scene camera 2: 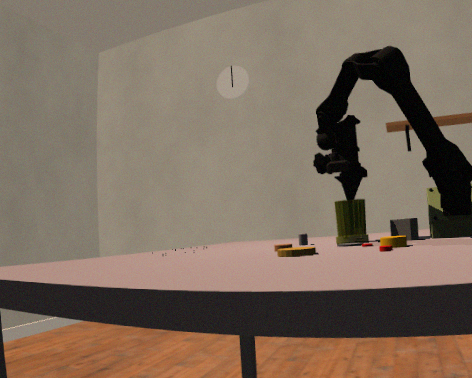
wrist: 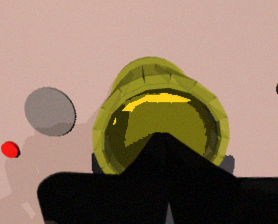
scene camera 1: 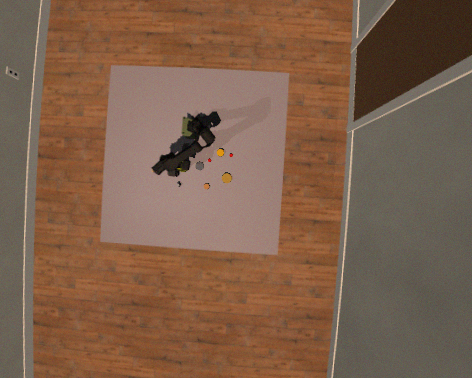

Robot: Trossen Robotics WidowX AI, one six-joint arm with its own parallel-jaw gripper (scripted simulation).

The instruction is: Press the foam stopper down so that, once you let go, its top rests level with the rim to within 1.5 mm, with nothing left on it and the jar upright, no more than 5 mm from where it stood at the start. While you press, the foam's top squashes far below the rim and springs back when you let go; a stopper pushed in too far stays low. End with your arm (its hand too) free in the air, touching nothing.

In view: my gripper [scene camera 2: 350,203], a grey disc [wrist: 49,111] and a foam stopper [wrist: 178,113].
My gripper shows as well in the wrist view [wrist: 160,139].
